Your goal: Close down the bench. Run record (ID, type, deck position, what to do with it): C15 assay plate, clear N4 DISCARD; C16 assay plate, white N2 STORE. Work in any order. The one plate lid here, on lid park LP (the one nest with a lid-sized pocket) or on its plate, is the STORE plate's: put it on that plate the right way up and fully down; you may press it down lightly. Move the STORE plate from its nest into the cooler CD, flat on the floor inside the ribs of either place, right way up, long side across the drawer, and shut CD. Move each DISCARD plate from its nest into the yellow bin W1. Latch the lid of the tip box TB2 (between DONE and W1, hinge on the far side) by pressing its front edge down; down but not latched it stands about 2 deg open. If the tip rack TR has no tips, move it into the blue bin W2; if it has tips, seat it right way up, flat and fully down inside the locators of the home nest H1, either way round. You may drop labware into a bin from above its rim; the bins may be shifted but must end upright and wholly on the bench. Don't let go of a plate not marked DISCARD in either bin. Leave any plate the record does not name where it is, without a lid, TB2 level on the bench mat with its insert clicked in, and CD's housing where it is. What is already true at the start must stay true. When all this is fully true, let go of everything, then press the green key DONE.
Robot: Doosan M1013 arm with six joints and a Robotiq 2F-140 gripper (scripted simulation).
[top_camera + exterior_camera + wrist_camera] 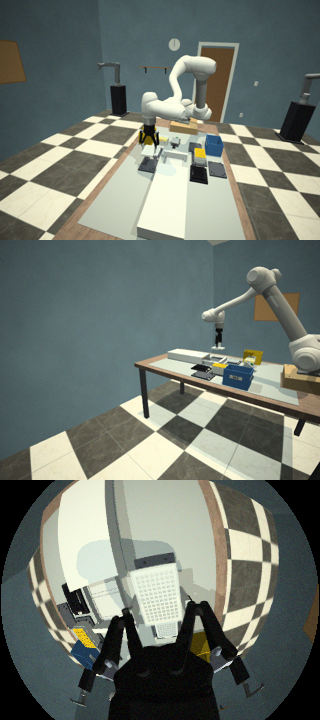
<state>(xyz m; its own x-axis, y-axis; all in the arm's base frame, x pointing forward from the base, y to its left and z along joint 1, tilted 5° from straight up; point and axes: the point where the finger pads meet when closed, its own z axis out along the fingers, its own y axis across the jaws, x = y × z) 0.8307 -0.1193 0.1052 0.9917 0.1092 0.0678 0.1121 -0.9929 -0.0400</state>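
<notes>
My hand is 19 cm to the right of the cooler drawer, 12 cm above it and 4 cm past it. Round my hand: clear plate lid (1 cm below); then grey nest (14 cm below); then white plate (2 cm below).
</notes>
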